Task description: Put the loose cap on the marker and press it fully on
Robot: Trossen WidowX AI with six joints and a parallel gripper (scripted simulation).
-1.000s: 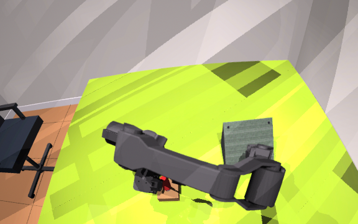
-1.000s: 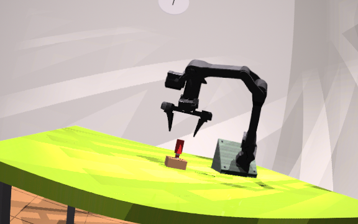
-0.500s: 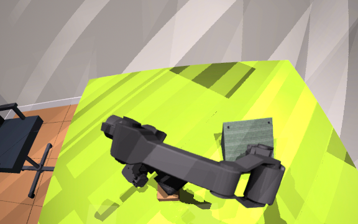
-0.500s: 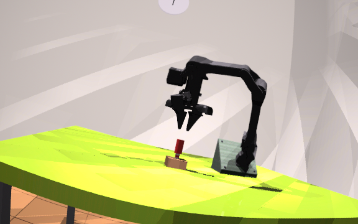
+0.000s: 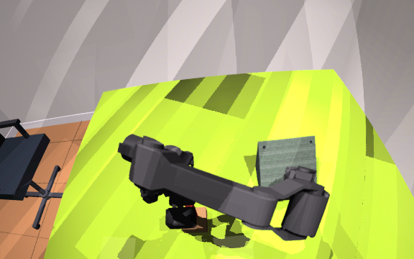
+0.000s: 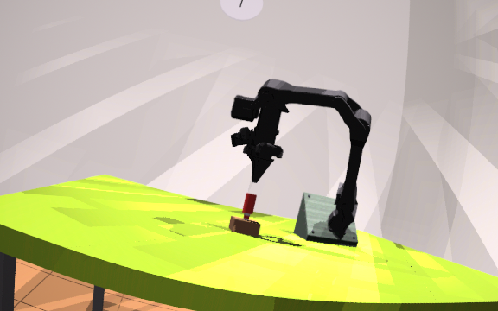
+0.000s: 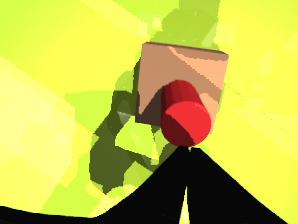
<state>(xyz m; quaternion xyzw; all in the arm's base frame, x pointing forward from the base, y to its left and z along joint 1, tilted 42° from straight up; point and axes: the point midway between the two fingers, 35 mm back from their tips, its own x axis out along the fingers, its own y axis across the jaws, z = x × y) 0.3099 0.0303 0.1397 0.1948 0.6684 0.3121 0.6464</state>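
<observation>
Now: the red cap 6 cm below my gripper tip.
</observation>
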